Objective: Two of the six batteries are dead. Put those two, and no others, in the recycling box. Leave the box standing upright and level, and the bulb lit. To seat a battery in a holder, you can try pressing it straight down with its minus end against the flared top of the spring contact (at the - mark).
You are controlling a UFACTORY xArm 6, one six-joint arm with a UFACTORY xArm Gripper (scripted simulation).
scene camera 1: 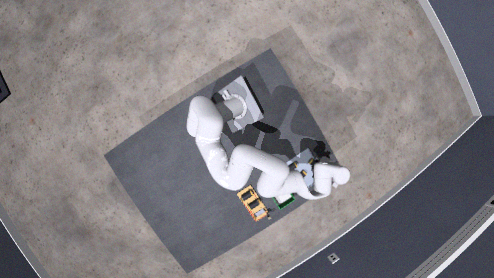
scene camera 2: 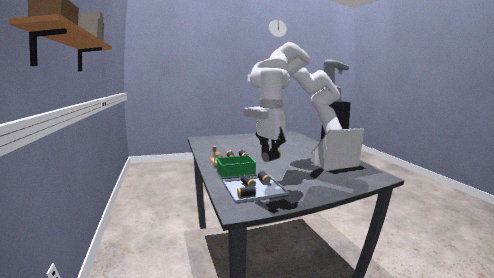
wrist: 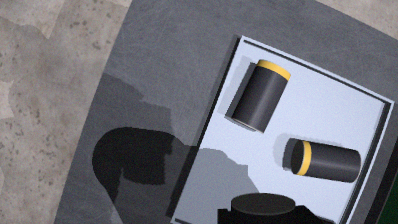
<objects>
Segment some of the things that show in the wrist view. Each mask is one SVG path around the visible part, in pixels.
A dark battery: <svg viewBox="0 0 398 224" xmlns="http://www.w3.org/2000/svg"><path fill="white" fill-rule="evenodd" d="M296 142L291 155L291 171L294 175L353 183L358 179L362 168L362 158L357 150L304 140Z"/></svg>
A dark battery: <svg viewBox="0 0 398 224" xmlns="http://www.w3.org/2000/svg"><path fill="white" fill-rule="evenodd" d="M260 59L231 119L264 134L291 77L291 73L276 63Z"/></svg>
</objects>
